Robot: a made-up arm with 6 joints.
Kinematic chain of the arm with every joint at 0, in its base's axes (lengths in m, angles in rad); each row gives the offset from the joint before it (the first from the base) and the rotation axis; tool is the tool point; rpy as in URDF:
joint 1: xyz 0 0 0.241 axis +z
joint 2: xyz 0 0 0 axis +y
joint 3: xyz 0.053 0 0.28 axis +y
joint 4: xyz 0.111 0 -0.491 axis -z
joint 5: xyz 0 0 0 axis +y
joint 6: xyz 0.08 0 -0.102 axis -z
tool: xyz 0 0 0 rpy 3.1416 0 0
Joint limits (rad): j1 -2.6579..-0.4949 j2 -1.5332..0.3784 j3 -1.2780..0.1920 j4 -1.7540..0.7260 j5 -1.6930..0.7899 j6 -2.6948..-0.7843
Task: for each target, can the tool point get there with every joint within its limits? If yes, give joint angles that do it. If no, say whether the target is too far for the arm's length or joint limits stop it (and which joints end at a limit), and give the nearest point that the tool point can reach.
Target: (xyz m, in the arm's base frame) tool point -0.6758 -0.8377 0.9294
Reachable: no: too far | nearest point -0.3894 -0.4827 0.6377 | short by 0.541 m
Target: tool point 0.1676 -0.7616 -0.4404
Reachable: no: too far | nearest point 0.1093 -0.4968 -0.0418 | short by 0.482 m
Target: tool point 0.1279 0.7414 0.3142
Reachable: no: joint limits stop it (at a limit: joint 2, joint 3, joint 5) | nearest point 0.0578 0.3349 0.7478 | short by 0.598 m
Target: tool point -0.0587 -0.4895 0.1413
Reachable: yes | joints -1.9427 0.1068 -0.7147 -1.5676 -0.5904 -1.8566
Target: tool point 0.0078 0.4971 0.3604
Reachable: no: joint limits stop it (at a limit: joint 2, joint 3, joint 5) | nearest point 0.0051 0.3247 0.7407 | short by 0.418 m
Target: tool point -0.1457 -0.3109 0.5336
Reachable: yes | joints -1.9174 -1.3013 -0.2380 0.3979 -0.0105 -2.4408
